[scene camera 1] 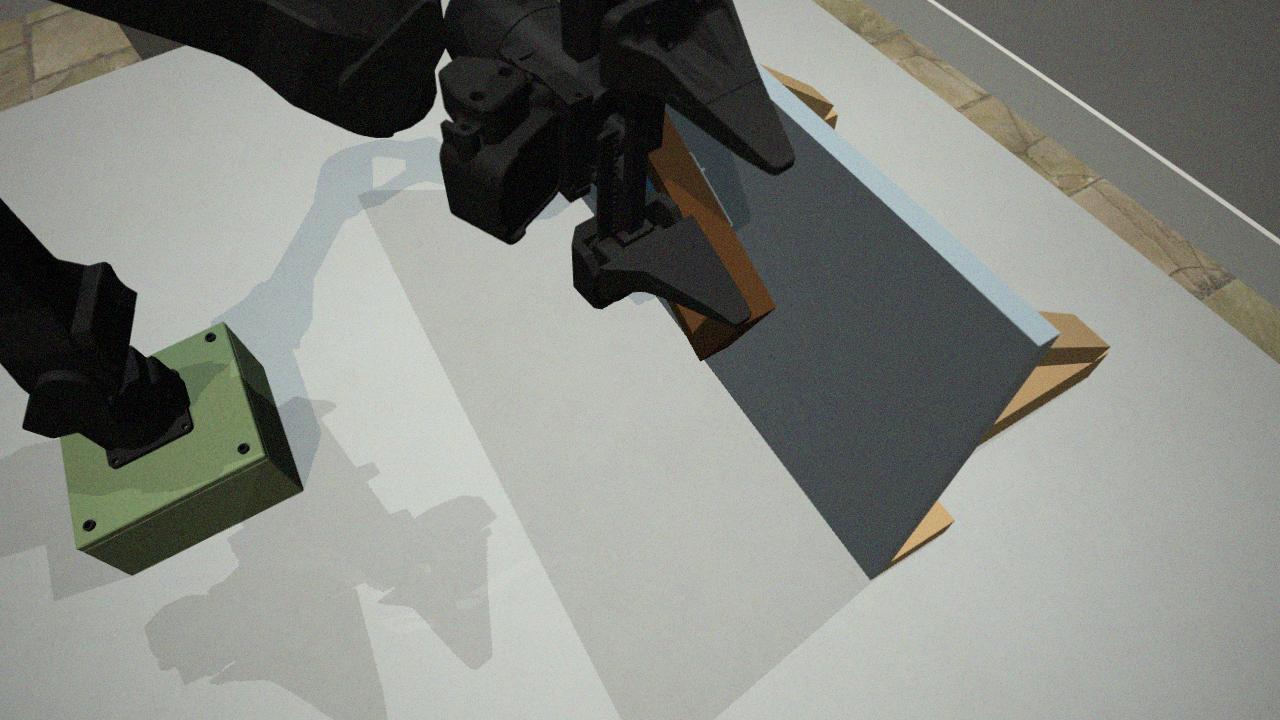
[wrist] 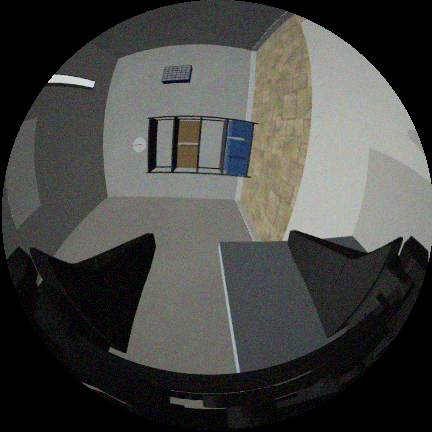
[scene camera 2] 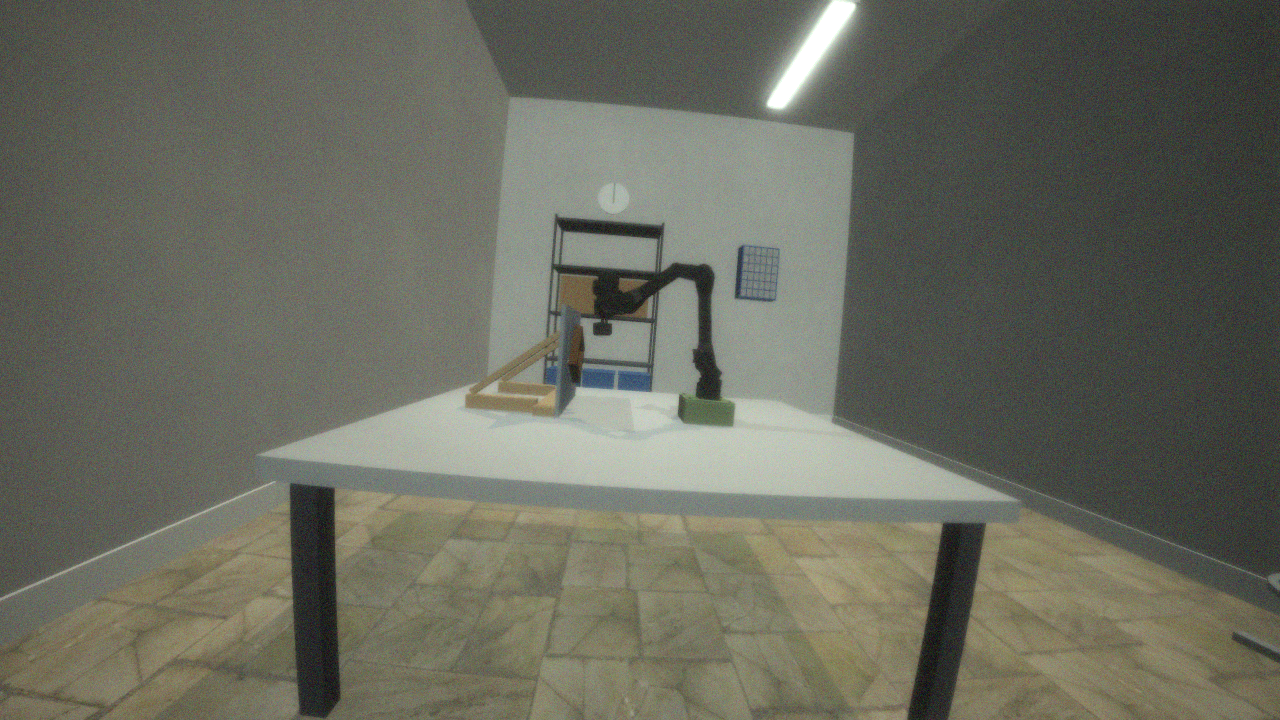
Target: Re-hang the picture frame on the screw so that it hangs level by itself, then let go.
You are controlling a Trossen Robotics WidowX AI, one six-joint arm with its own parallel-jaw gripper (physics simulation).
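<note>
The brown picture frame is at the near face of the upright blue-grey board. A small pale piece shows between frame and board in scene camera 1. The gripper covers much of the frame there, and whether it hangs level cannot be told. The screw does not show. My gripper is open and empty, with its fingers spread wide. It is high up near the board's top, above the frame in scene camera 2. In scene camera 1 the lower finger overlaps the frame's end.
Wooden braces stand behind the board. The arm's green base block is on the white table, some way from the board. A dark shelf rack stands at the far wall.
</note>
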